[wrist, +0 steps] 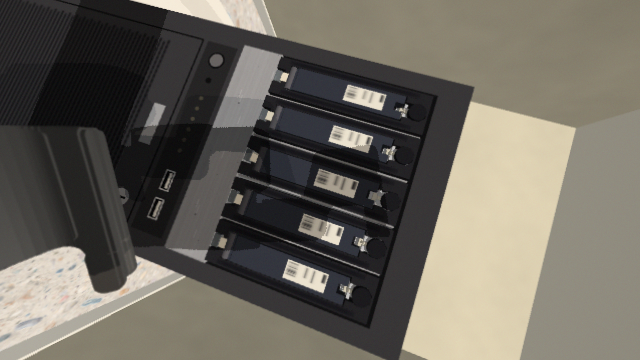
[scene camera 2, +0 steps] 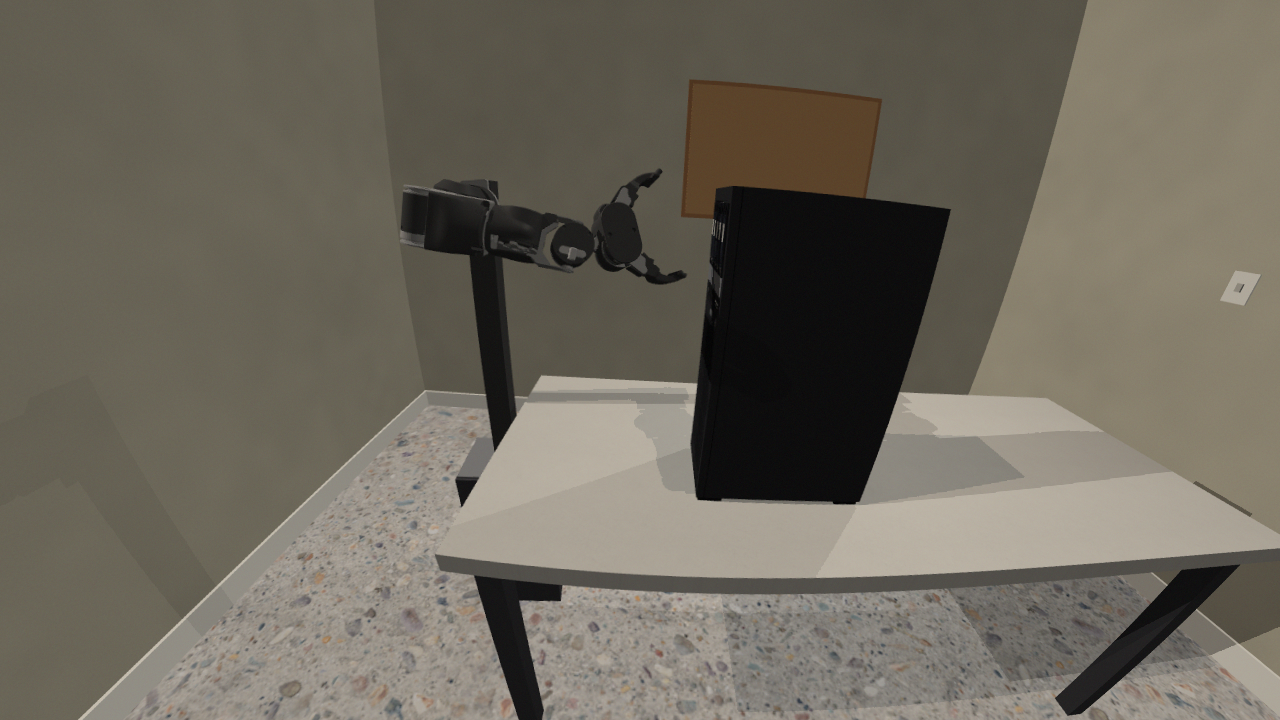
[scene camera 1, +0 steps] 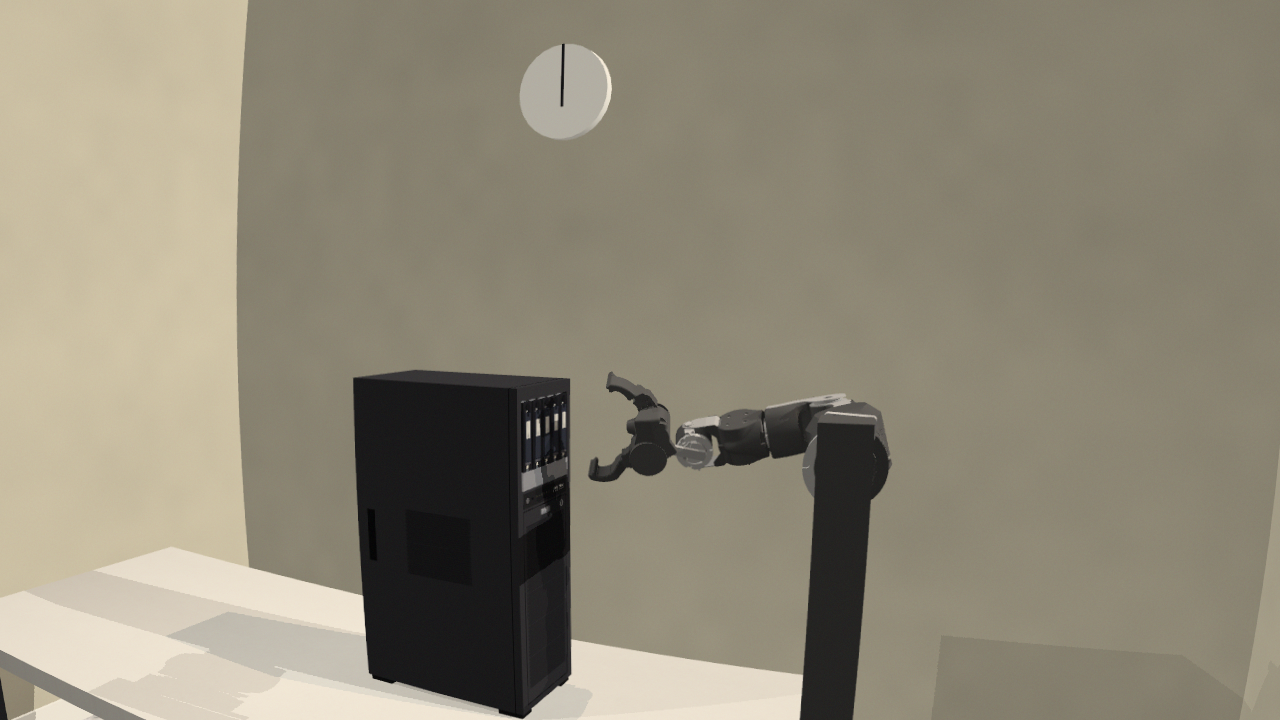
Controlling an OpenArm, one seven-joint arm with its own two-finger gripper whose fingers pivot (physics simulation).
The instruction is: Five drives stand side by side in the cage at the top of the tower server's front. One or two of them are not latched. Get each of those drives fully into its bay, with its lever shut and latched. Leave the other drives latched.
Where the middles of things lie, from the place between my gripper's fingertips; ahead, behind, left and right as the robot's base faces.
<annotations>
The drive lever (wrist: 354, 189) lies 80 mm ahead of my hand, 20 mm below it and 10 mm to the left of it. Also, from my hand: black tower server (scene camera 1: 466, 581) 240 mm ahead, 210 mm below.
</annotations>
